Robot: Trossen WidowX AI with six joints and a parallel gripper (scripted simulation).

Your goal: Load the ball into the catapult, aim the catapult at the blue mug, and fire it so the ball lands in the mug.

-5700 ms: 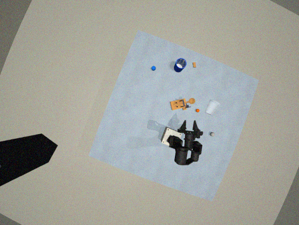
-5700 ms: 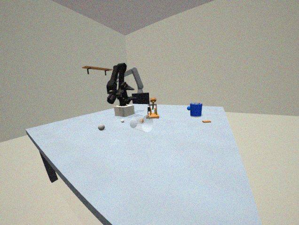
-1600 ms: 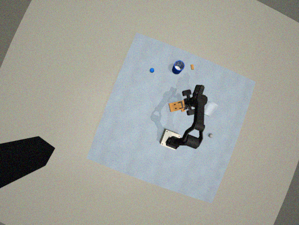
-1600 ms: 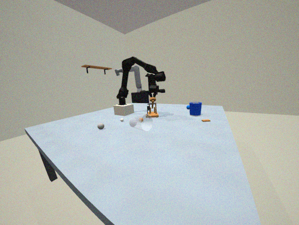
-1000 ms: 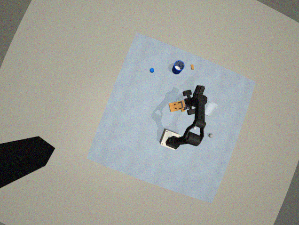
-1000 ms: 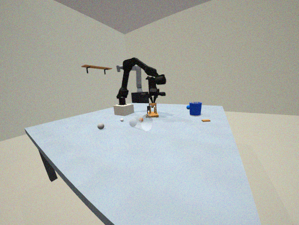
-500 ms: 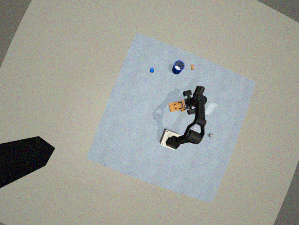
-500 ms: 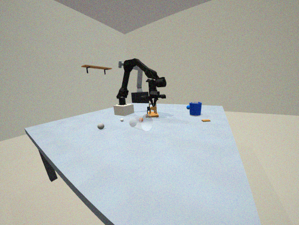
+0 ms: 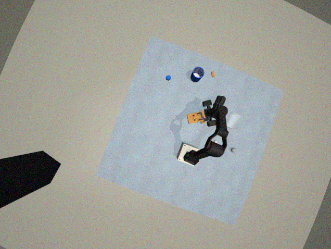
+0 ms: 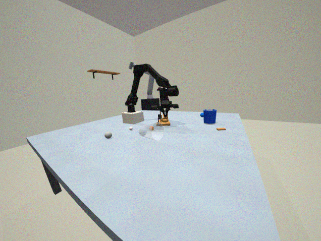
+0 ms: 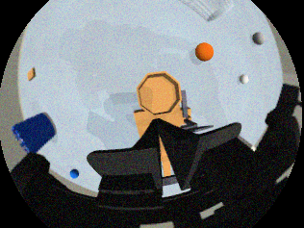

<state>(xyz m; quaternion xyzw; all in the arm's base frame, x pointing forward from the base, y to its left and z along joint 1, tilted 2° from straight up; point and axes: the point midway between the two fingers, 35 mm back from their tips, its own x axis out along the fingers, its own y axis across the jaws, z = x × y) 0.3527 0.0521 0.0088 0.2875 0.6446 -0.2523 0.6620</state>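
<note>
Now: the wooden catapult 30 mm behind my gripper tip. Also, from my gripper tip: orange ball 10 mm behind, 140 mm to the right, 40 mm below; then blue mug 240 mm ahead, 220 mm to the left, 20 mm below; then white ball 140 mm behind, 210 mm to the right, 40 mm below.
</note>
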